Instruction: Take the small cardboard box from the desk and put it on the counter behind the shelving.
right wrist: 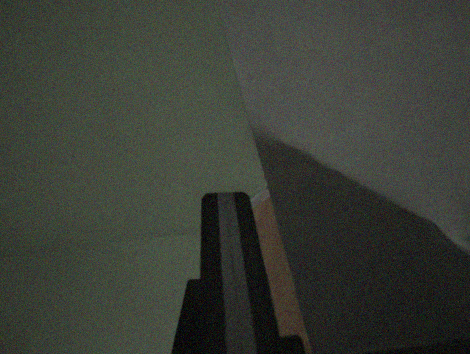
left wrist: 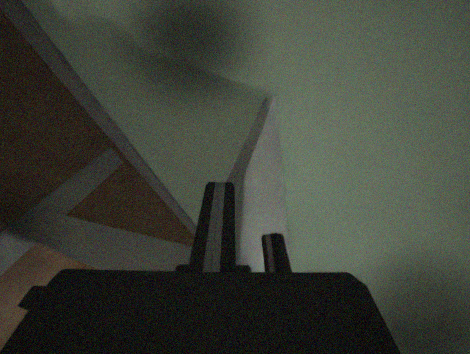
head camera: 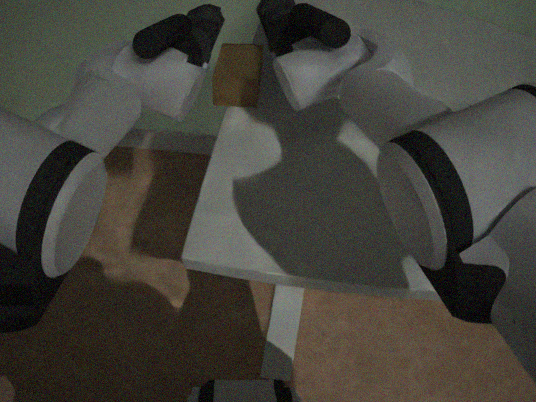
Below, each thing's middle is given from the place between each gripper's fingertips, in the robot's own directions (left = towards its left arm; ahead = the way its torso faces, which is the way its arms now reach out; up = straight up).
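Small cardboard box [head camera: 236, 79]: 50 mm to the right of my left hand and 130 mm behind it.
Relative to my right hand, the small cardboard box is 20 mm below, 50 mm to the left of and 140 mm behind it.
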